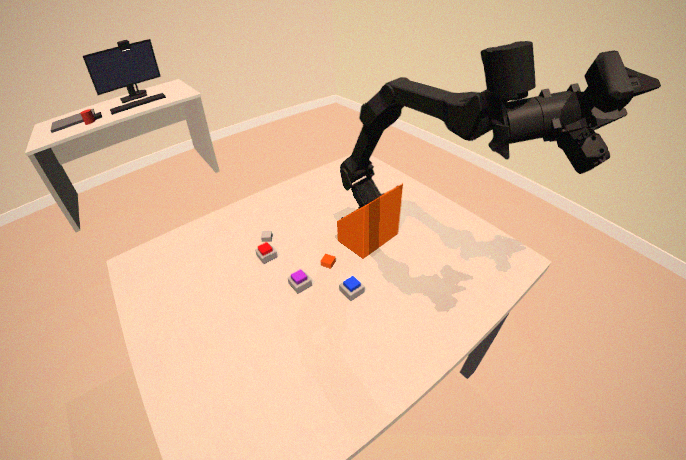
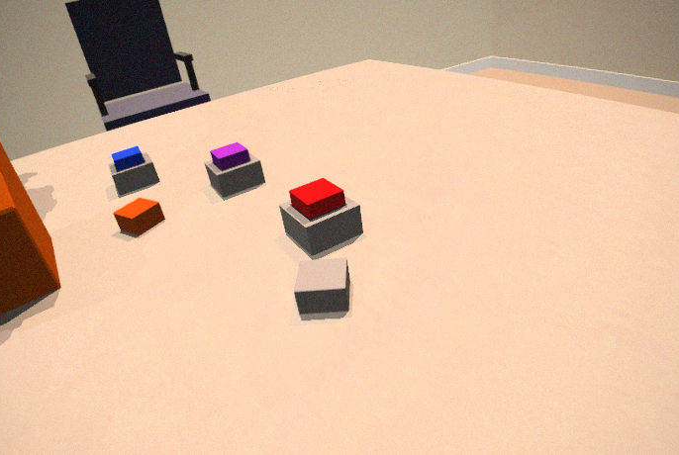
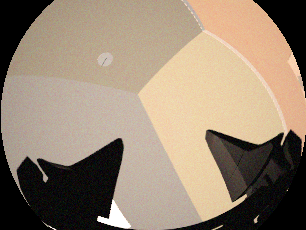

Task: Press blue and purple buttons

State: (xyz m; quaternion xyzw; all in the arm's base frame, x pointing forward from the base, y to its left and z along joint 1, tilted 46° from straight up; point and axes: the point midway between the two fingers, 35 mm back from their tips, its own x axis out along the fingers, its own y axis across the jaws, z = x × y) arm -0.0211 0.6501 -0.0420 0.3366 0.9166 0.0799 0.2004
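My gripper tip is now 54 cm above the blue button, 38 cm to the left of it and 21 cm short of it. The rest, counted from my gripper tip: small orange block: 57 cm below, 50 cm to the right, 19 cm ahead; purple button: 54 cm below, 49 cm to the right, 30 cm ahead; red button: 64 cm to the right, 54 cm below, 32 cm ahead.
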